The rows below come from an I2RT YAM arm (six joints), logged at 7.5 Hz.
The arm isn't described. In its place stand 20 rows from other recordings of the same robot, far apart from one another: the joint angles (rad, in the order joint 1, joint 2, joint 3, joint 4, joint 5, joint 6), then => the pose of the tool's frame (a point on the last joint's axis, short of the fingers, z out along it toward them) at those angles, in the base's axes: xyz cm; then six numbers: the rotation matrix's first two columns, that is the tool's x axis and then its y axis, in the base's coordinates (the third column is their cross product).
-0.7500, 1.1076, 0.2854, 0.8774, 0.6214, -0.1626 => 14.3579 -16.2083 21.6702 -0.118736 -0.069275 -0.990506 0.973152 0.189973 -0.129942
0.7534, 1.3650, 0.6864, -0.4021, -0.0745, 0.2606 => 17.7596 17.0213 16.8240 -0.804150 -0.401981 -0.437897 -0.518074 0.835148 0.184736
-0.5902, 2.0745, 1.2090, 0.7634, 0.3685, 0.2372 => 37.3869 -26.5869 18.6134 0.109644 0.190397 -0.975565 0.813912 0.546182 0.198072
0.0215, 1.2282, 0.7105, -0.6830, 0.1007, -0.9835 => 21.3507 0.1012 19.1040 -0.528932 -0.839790 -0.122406 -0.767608 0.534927 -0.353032
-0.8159, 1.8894, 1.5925, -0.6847, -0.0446, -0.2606 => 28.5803 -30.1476 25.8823 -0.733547 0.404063 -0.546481 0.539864 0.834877 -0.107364
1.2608, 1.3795, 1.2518, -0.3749, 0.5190, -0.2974 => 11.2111 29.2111 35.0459 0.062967 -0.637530 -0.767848 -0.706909 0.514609 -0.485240
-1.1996, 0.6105, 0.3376, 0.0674, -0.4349, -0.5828 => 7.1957 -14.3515 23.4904 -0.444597 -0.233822 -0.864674 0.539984 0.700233 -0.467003
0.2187, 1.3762, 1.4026, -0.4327, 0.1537, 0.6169 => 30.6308 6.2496 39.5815 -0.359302 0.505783 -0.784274 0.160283 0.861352 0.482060
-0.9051, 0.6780, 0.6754, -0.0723, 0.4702, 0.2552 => 8.9209 -13.9718 33.0542 0.202714 0.106236 -0.973458 0.960089 0.174072 0.218926
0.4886, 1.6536, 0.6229, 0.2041, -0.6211, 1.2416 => 24.5473 15.3954 12.1590 -0.900593 0.392802 0.186114 0.378748 0.499084 0.779400
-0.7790, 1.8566, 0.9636, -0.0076, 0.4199, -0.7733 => 24.6666 -26.3924 13.0104 -0.973070 0.064398 -0.221330 0.198489 0.722288 -0.662497
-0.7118, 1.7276, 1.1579, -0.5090, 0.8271, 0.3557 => 24.5058 -24.6005 20.6178 -0.379875 0.639077 -0.668787 0.893755 0.067137 -0.443503
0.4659, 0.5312, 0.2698, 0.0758, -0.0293, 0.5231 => 13.5566 6.9333 22.1659 -0.379995 0.367857 -0.848696 -0.328908 0.803822 0.495671
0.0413, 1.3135, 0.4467, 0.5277, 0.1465, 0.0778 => 26.0128 0.5548 18.4563 -0.323834 0.063573 -0.943976 0.122239 0.992189 0.024885
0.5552, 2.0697, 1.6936, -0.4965, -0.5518, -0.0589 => 38.3860 26.0063 23.1234 -0.606535 -0.435213 -0.665360 -0.772295 0.521324 0.363017
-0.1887, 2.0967, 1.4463, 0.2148, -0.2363, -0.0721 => 47.5307 -8.2285 19.5401 -0.411507 0.007285 -0.911378 -0.055898 0.997884 0.033215
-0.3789, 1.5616, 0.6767, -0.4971, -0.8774, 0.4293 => 23.0631 -6.2353 13.0865 -0.787165 0.599748 0.143783 0.472876 0.437251 0.764983
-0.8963, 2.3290, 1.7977, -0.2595, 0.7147, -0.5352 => 30.2840 -41.6101 16.1060 -0.829550 0.420635 -0.367306 0.528576 0.379254 -0.759456
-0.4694, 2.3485, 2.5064, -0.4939, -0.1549, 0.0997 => 48.4808 -23.9742 36.3390 -0.261035 0.242670 -0.934330 0.344729 0.927500 0.144585
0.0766, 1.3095, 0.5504, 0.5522, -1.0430, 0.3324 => 25.7682 5.0624 22.4557 -0.481275 0.127886 -0.867190 -0.766463 0.418637 0.487111
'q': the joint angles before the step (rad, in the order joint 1, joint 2, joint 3, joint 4, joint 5, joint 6). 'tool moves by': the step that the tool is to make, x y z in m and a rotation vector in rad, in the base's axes. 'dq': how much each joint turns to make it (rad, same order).
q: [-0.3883 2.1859 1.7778 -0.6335 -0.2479 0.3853]
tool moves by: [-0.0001 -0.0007 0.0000 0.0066 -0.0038 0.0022]
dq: [-0.0021 0.0005 0.0003 0.0012 -0.0087 0.0001]
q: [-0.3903 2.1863 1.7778 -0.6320 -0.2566 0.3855]
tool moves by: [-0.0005 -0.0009 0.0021 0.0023 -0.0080 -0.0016]
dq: [-0.0025 -0.0044 -0.0003 0.0029 -0.0049 0.0019]
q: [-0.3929 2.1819 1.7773 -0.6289 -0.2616 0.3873]
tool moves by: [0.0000 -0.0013 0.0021 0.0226 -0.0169 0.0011]
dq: [-0.0044 -0.0021 0.0020 0.0054 -0.0263 0.0098]
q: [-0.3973 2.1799 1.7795 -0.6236 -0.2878 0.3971]
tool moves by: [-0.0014 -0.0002 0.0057 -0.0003 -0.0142 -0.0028]
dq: [-0.0018 -0.0136 -0.0023 0.0030 -0.0039 0.0037]
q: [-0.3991 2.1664 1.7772 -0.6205 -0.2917 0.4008]
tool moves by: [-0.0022 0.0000 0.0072 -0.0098 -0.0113 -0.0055]
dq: [-0.0014 -0.0179 -0.0027 -0.0007 0.0061 0.0010]
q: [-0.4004 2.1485 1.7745 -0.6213 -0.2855 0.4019]
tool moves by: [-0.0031 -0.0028 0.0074 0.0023 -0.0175 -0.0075]
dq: [-0.0086 -0.0169 -0.0012 0.0006 -0.0081 0.0042]
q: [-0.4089 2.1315 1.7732 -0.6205 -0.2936 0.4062]
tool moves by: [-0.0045 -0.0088 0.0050 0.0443 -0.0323 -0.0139]
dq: [-0.0246 -0.0104 -0.0026 0.0106 -0.0503 0.0227]
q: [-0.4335 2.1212 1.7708 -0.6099 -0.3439 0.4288]
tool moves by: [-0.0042 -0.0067 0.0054 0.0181 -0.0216 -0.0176]
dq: [-0.0182 -0.0122 -0.0024 0.0073 -0.0212 0.0153]
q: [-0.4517 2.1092 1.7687 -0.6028 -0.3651 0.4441]
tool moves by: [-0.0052 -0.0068 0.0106 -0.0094 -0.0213 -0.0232]
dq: [-0.0178 -0.0202 0.0050 0.0000 0.0024 0.0053]
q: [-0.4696 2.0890 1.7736 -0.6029 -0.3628 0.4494]
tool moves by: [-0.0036 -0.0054 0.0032 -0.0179 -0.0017 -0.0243]
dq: [-0.0124 -0.0086 -0.0021 0.0033 0.0192 0.0002]
